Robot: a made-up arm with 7 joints.
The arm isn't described. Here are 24 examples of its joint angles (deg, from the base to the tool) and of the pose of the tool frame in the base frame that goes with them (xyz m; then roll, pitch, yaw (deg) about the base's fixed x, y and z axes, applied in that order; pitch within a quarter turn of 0, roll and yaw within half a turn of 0).
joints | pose
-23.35 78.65 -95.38 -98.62 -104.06 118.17 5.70 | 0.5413 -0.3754 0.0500 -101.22 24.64 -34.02
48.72 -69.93 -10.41 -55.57 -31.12 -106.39 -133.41 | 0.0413 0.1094 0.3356 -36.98 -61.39 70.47
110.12 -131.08 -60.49 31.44 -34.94 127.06 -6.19 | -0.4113 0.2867 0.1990 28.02 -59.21 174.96
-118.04 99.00 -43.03 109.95 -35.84 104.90 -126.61 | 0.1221 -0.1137 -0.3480 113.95 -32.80 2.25
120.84 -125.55 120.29 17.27 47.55 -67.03 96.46 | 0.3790 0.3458 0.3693 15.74 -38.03 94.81
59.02 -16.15 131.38 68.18 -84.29 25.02 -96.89 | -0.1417 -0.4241 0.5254 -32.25 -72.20 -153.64
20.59 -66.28 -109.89 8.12 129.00 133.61 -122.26 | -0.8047 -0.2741 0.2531 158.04 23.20 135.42
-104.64 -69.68 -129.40 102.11 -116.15 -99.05 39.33 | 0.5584 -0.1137 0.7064 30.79 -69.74 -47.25
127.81 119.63 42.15 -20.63 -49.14 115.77 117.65 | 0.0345 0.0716 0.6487 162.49 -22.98 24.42
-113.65 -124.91 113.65 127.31 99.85 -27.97 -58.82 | -0.3419 0.2602 0.7630 102.54 -39.31 93.87
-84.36 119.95 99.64 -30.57 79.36 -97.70 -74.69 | -0.4950 -0.3013 -0.1259 -115.25 7.43 -99.67
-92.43 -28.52 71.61 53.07 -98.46 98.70 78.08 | -0.2174 -0.3225 0.0403 141.42 54.65 106.39
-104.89 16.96 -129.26 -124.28 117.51 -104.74 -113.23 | 0.5482 0.0893 -0.1834 20.20 -33.46 69.88
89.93 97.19 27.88 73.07 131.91 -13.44 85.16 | 0.2340 -0.6919 0.8231 -71.35 -7.37 -111.78
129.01 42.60 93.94 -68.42 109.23 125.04 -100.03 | 0.2276 -0.7334 0.6093 133.61 -15.79 -117.56
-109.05 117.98 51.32 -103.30 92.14 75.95 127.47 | -0.6644 -0.1065 -0.4399 -131.06 55.87 122.54
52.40 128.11 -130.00 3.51 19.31 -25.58 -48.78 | 0.2048 -0.0665 0.2942 -81.82 40.08 -25.32
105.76 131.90 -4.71 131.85 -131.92 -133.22 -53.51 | 0.3127 0.1616 0.9489 -84.45 -22.58 87.45
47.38 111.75 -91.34 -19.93 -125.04 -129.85 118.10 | 0.1811 0.2444 0.3546 98.84 66.82 146.65
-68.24 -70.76 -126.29 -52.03 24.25 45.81 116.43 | 0.1509 0.1023 0.5049 71.21 -35.26 115.93
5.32 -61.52 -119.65 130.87 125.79 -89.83 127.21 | -0.5940 -0.0886 0.7710 -25.55 -13.66 171.93
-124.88 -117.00 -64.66 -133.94 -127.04 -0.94 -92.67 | 0.3356 -0.1730 -0.1519 -112.72 50.26 -48.76
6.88 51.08 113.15 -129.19 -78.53 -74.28 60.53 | 0.0693 0.1121 0.1013 12.93 -8.47 121.25
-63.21 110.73 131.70 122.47 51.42 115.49 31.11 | -0.2002 0.2896 -0.0831 -151.35 -40.17 -156.33
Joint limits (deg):
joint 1: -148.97..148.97
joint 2: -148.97..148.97
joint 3: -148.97..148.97
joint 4: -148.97..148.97
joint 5: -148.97..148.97
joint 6: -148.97..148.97
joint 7: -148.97..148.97
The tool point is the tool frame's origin. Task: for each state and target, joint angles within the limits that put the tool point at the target. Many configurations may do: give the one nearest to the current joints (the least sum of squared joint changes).
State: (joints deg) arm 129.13 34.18 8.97 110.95 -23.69 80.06 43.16
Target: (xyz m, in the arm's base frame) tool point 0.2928 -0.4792 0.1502
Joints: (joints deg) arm 137.78 29.83 29.79 106.82 -4.71 115.13 32.41
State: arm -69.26 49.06 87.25 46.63 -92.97 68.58 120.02
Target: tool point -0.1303 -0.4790 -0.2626
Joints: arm -83.18 4.01 72.30 33.93 -88.04 71.55 117.88
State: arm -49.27 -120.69 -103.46 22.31 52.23 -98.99 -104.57
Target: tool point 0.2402 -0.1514 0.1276
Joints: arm -54.05 -114.35 -87.77 -15.07 39.30 -59.42 -98.07
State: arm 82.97 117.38 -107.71 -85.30 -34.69 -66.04 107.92
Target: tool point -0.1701 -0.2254 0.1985
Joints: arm 89.48 113.73 -112.41 -88.59 -25.85 -84.31 107.66
